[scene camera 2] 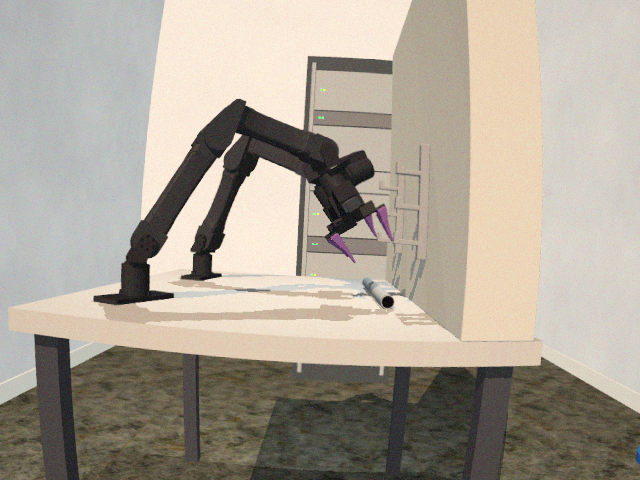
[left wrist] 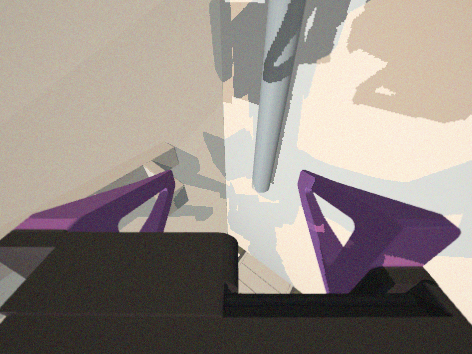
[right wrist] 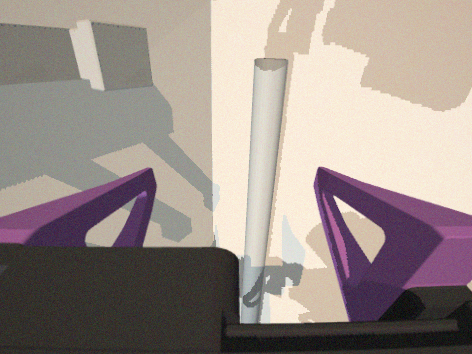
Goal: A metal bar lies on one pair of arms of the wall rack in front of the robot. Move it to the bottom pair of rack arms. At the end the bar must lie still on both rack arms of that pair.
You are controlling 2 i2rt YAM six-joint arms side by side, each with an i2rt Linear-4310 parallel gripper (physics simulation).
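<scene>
The grey metal bar (scene camera 2: pixel 377 292) (left wrist: pixel 272 120) (right wrist: pixel 264 160) lies on the table (scene camera 2: pixel 289 343) near the foot of the wall, off the rack. The wall rack (scene camera 2: pixel 423 201) stands above it with several short arms; its near bottom arm (scene camera 2: pixel 406 241) carries nothing. My right gripper (scene camera 2: pixel 373 251) (right wrist: pixel 235 176) is open and empty above the bar's near part. My left gripper (left wrist: pixel 236 177) is open and empty above the bar's far end; in the scene view it is partly hidden behind the right one.
The wall panel (scene camera 2: pixel 498 155) rises along the table's right side. A rack arm (right wrist: pixel 122 57) juts out at the upper left of the right wrist view. Rack parts (left wrist: pixel 167 155) show beside the left gripper's finger. A tall cabinet (scene camera 2: pixel 351 64) stands behind the table.
</scene>
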